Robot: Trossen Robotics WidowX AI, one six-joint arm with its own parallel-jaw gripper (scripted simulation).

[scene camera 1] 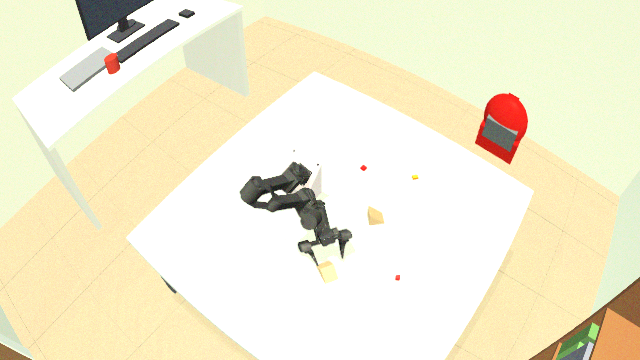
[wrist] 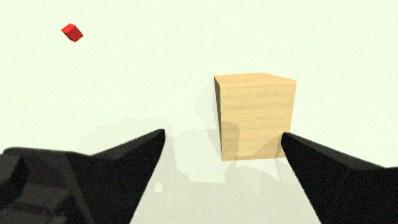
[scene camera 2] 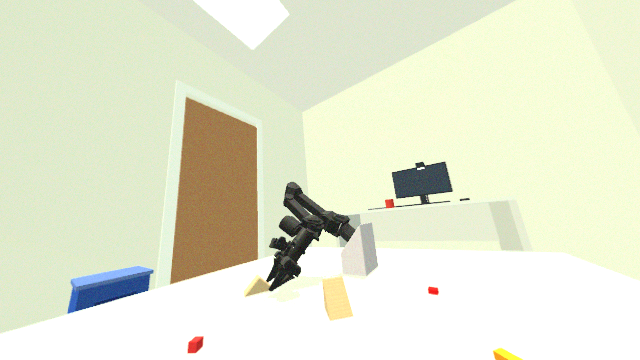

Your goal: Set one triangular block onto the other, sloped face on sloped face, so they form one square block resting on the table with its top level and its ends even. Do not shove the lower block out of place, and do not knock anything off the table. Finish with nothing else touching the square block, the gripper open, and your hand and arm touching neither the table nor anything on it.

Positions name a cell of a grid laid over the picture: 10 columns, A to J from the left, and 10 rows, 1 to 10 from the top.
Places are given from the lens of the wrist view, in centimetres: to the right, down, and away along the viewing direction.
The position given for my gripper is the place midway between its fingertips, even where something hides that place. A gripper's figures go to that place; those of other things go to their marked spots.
my gripper (wrist: F7): 2, 2, 11
tan triangular block (wrist: G5): 4, 0, 10
